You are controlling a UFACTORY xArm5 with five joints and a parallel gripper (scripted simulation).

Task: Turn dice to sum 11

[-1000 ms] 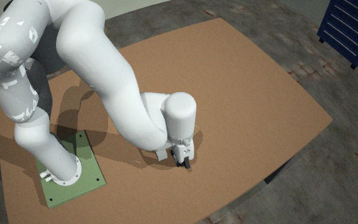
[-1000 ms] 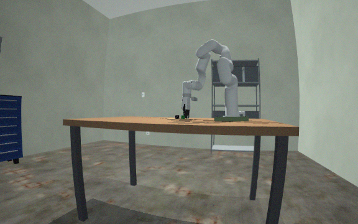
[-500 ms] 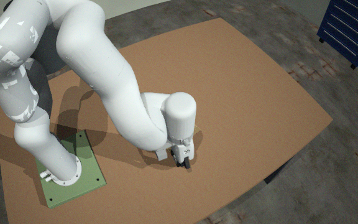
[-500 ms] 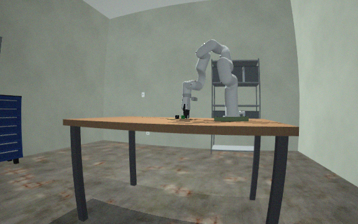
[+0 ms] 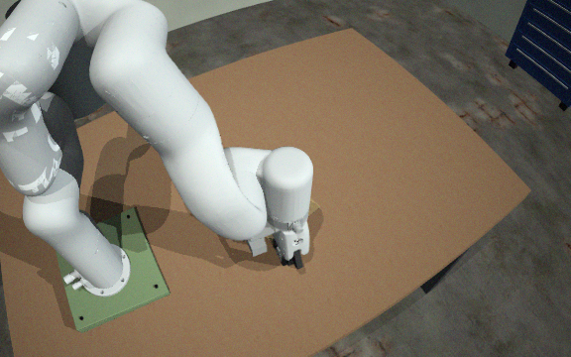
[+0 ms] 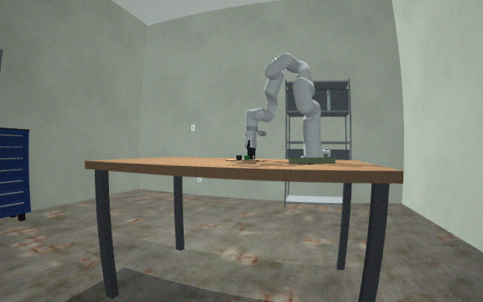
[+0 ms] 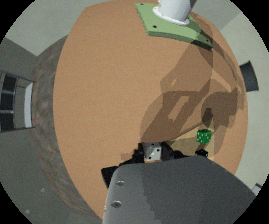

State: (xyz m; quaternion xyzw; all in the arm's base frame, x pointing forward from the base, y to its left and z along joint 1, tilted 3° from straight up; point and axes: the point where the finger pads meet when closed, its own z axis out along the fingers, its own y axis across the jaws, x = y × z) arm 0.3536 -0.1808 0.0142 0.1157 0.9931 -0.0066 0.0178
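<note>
The white die is 10 mm below my hand. Also, from my hand: tan mat: 60 mm ahead, 110 mm to the left, 20 mm below; then green die: 10 mm ahead, 120 mm to the left, 10 mm below; then black die: 60 mm ahead, 110 mm to the left, 10 mm below.
</note>
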